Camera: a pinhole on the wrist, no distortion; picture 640 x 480 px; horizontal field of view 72.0 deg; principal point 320.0 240.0 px. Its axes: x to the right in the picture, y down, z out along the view. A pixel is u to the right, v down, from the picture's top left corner.
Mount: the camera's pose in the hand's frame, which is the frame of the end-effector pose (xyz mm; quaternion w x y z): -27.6 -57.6 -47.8 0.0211 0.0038 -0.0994 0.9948
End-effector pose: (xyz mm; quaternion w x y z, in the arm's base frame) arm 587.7 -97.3 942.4 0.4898 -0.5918 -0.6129 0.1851
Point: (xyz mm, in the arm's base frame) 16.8 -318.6 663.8
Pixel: 619 227
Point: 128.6 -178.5 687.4
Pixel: 524 164
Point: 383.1 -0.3 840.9
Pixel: 266 67
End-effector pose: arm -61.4 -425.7 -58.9 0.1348 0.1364 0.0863 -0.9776
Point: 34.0 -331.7 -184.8
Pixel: behind the camera
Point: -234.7 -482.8 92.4
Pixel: 30 57
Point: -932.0 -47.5 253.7
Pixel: outside the picture
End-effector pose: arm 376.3 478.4 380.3 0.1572 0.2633 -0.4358 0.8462
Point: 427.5 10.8 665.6
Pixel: 221 55
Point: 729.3 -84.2 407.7
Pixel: 531 16
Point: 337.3 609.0 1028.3
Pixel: outside the picture
